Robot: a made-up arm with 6 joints. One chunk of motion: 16 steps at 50 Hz.
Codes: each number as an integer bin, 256 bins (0 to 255) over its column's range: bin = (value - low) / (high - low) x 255, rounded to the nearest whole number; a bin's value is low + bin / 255 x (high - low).
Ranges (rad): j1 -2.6..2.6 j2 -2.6..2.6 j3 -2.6..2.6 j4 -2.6..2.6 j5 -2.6..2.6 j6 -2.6..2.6
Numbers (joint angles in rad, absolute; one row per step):
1: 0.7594 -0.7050 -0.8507 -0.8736 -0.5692 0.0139
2: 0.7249 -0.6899 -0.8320 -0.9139 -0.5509 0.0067
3: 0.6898 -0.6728 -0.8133 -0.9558 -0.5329 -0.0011
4: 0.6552 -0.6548 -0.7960 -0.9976 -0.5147 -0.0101
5: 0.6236 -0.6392 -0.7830 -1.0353 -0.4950 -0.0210
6: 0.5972 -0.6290 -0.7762 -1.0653 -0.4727 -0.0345
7: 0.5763 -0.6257 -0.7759 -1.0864 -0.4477 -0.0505
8: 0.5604 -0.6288 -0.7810 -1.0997 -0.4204 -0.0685
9: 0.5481 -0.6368 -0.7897 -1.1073 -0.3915 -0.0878
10: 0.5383 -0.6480 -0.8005 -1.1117 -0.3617 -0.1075
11: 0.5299 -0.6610 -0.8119 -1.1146 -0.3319 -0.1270
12: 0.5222 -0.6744 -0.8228 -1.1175 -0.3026 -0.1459
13: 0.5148 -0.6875 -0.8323 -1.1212 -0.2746 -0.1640
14: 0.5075 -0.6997 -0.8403 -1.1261 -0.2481 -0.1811
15: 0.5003 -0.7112 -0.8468 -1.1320 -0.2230 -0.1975
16: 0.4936 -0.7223 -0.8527 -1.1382 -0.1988 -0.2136
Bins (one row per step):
1: 165 93 86 85 100 128
2: 163 94 87 83 100 128
3: 161 95 88 81 101 127
4: 160 95 88 79 102 127
5: 158 96 89 77 103 126
6: 157 97 89 75 104 126
7: 156 97 89 74 106 125
8: 155 97 89 74 107 124
9: 154 96 89 73 108 123
10: 154 96 88 73 110 122
11: 153 95 88 73 111 121
12: 153 94 87 73 113 120
13: 153 94 87 73 114 119
14: 152 93 86 72 115 119
15: 152 93 86 72 117 118
16: 152 92 86 72 118 117

